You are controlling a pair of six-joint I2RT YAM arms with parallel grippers.
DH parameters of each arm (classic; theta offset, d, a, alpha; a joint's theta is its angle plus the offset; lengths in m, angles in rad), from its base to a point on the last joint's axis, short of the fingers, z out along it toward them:
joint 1: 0 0.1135 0.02 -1.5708
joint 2: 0 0 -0.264 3.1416
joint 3: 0.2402 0 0.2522 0
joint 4: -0.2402 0 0.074 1.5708
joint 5: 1.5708 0 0 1.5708
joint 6: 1.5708 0.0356 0 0
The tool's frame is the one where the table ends.
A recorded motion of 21 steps. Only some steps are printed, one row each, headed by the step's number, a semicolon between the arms.
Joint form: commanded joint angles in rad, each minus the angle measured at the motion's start. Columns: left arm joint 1, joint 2, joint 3, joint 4, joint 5, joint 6; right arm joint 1, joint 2, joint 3, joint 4, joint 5, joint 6.
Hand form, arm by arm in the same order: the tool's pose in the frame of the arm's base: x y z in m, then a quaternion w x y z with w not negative. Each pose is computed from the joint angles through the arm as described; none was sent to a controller.
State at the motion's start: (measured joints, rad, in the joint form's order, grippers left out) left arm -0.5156 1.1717 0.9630 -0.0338 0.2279 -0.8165; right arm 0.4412 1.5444 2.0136 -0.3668 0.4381 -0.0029
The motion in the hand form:
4: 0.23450 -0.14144 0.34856 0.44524 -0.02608 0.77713 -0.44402; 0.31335 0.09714 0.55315 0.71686 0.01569 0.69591 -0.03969
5: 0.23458 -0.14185 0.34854 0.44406 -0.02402 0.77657 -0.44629; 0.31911 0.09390 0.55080 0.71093 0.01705 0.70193 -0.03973
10: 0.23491 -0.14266 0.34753 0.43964 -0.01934 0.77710 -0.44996; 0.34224 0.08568 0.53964 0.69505 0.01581 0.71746 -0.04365
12: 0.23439 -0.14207 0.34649 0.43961 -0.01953 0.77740 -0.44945; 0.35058 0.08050 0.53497 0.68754 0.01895 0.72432 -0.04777
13: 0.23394 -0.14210 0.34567 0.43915 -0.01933 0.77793 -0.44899; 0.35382 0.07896 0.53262 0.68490 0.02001 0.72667 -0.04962
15: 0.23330 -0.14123 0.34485 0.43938 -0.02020 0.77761 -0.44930; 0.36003 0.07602 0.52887 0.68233 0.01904 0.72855 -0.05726
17: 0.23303 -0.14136 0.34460 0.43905 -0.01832 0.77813 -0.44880; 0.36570 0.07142 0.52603 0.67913 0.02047 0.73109 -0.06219
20: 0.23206 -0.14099 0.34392 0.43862 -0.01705 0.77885 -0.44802; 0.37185 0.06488 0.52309 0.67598 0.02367 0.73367 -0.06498
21: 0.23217 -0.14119 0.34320 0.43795 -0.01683 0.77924 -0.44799; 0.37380 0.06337 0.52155 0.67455 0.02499 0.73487 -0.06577
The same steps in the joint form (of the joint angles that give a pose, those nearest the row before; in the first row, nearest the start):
4: 0.0028 -0.0061 0.0251 -0.0054 0.0044 0.0496; -0.0961 0.0926 0.1370 -0.1129 -0.0153 -0.0438
5: 0.0024 -0.0051 0.0248 -0.0023 0.0105 0.0492; -0.1125 0.1090 0.1532 -0.1313 -0.0293 -0.0347
10: 0.0023 -0.0018 0.0235 0.0001 0.0251 0.0498; -0.1598 0.1690 0.1901 -0.1556 -0.0721 -0.0263
12: 0.0032 -0.0049 0.0180 0.0015 0.0252 0.0503; -0.1811 0.1902 0.2030 -0.1686 -0.0829 -0.0217
13: 0.0022 -0.0064 0.0146 0.0017 0.0244 0.0509; -0.1877 0.1968 0.2030 -0.1692 -0.0854 -0.0209
15: 0.0039 -0.0107 0.0084 0.0046 0.0251 0.0496; -0.1999 0.2094 0.2022 -0.1616 -0.0877 -0.0319
17: 0.0032 -0.0112 0.0078 0.0031 0.0265 0.0529; -0.2161 0.2229 0.2090 -0.1627 -0.0946 -0.0354
20: 0.0027 -0.0152 0.0038 0.0008 0.0272 0.0557; -0.2379 0.2373 0.2166 -0.1639 -0.1077 -0.0340
21: 0.0024 -0.0143 0.0019 0.0021 0.0277 0.0557; -0.2430 0.2408 0.2153 -0.1629 -0.1098 -0.0325

